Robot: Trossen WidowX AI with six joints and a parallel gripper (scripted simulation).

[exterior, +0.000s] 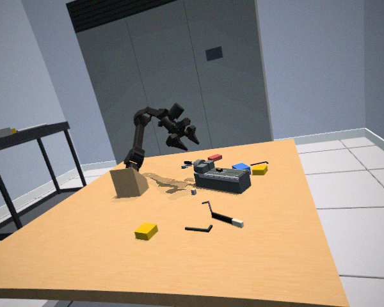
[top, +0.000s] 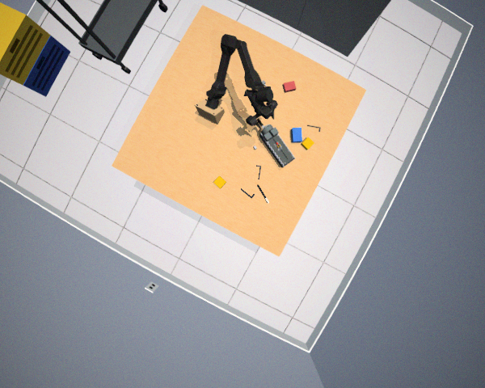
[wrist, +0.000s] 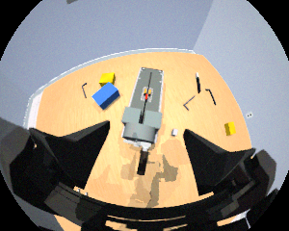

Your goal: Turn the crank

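Right now my gripper tip is 5 cm past the dark crank handle, 2 cm to the right of it and 8 cm above it. Also, from my gripper tip: small grey cube: 1 cm behind, 11 cm to the right, 19 cm below; then blue block: 20 cm ahead, 8 cm to the left, 18 cm below; then red pointer: 10 cm ahead, 5 cm to the right, 12 cm below.
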